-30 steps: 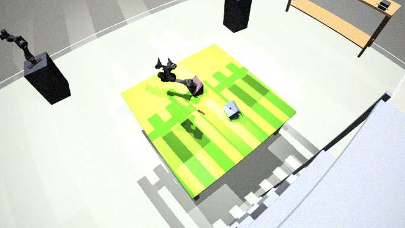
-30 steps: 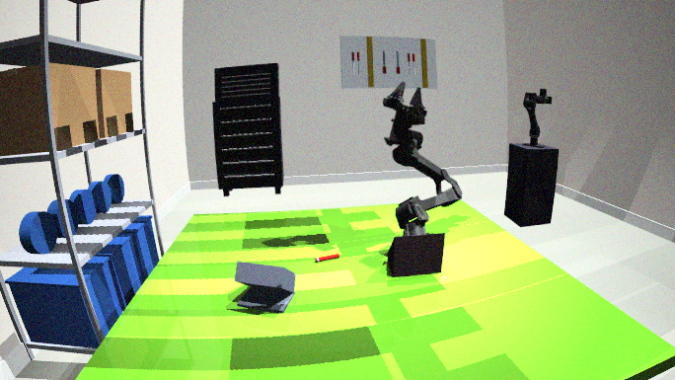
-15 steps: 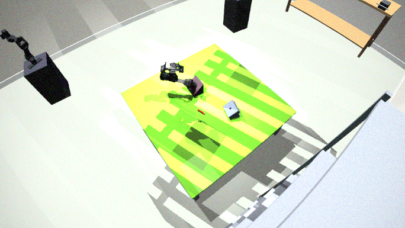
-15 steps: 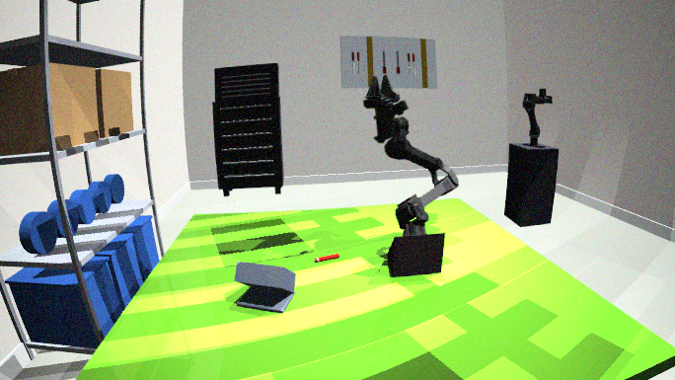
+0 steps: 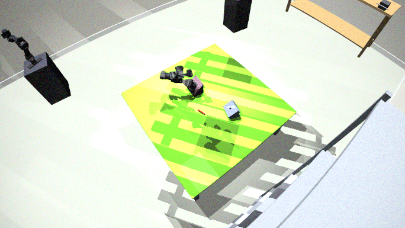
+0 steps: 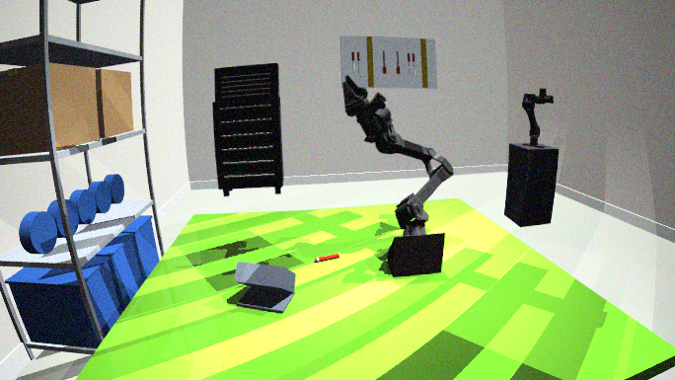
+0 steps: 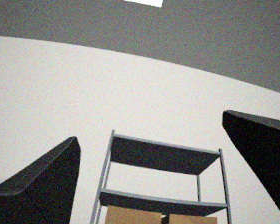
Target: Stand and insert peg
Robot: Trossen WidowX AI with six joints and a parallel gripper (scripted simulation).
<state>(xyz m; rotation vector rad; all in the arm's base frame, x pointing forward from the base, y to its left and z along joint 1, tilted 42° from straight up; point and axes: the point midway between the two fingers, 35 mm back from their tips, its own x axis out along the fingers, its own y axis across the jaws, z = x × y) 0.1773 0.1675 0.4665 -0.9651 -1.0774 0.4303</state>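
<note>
Right now my gripper tip is 90 mm short of the red peg, 100 mm to the right of it and 560 mm above it. From my gripper tip the other things lie so: grey sloped panel (240 mm ahead, 330 mm to the left, 510 mm below).
</note>
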